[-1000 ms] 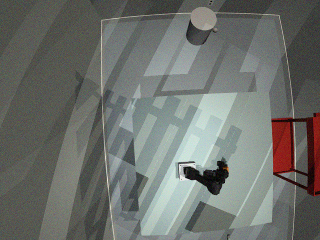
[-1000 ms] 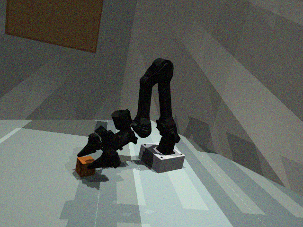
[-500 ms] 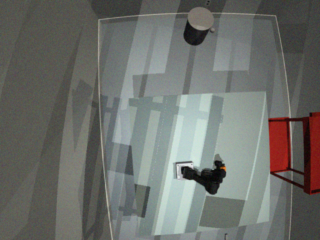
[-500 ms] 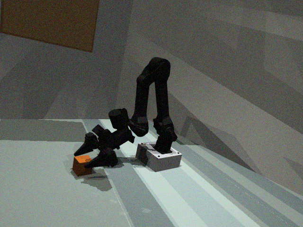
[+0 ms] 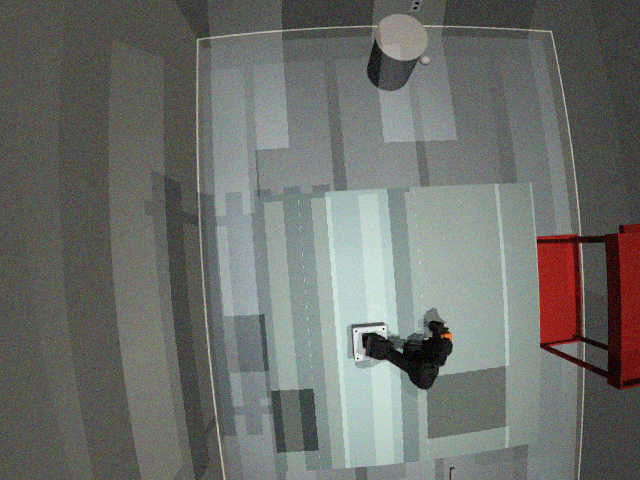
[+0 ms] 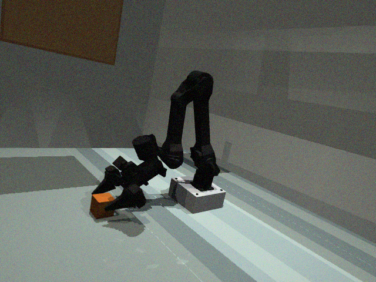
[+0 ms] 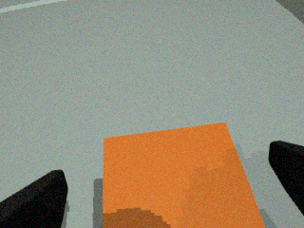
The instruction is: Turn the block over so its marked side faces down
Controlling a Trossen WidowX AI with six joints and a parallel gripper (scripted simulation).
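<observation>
My gripper tip is now 3 cm past the orange block and 1 cm above it.
</observation>
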